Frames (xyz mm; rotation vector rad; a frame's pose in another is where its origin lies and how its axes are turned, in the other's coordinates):
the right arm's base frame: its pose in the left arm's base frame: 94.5 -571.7 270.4 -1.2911 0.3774 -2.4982
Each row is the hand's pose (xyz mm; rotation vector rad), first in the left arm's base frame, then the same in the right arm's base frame.
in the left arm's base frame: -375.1 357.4 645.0 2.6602 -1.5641 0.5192
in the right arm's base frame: 181.4 -1059.4 -262.2 -1.2673 -1.3694 0.1921
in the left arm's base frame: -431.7 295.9 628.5 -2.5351 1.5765 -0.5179
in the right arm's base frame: 223.7 -1005.1 -312.4 -1.2309 -1.3414 0.3396
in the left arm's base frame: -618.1 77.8 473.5 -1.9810 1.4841 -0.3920
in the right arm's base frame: 294.3 -775.1 -532.5 -1.0327 -1.2637 0.9403
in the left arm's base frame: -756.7 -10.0 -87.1 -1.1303 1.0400 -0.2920
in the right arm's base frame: -12.6 -509.8 -952.8 -0.3572 -0.9773 1.7834
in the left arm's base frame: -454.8 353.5 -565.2 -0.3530 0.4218 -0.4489
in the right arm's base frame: -672.6 -625.5 -1006.2 0.6083 -0.3568 2.1201
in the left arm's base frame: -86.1 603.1 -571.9 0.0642 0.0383 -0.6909
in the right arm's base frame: -975.5 -798.9 -729.7 1.1397 0.1472 1.9491
